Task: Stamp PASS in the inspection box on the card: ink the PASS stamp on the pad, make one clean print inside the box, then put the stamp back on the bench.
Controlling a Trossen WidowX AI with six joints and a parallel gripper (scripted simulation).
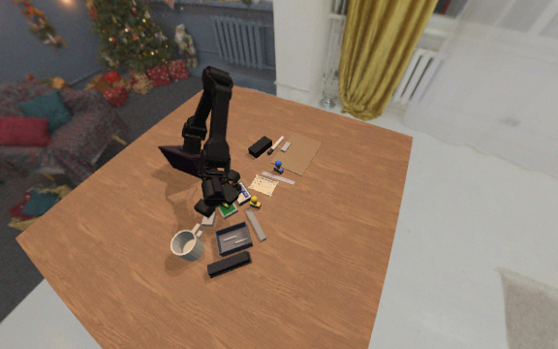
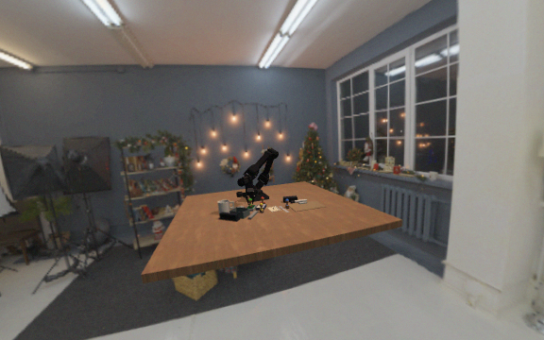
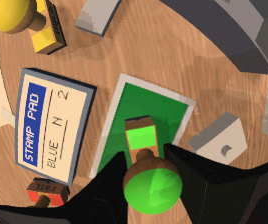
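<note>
Right now my gripper tip is 30 mm above the green ink pad. Round my gripper tip: red stamp 110 mm to the left, 40 mm behind, 20 mm below; green-knobbed PASS stamp right at my gripper tip; stamp pad box 70 mm to the left, 30 mm ahead, 20 mm below.
</note>
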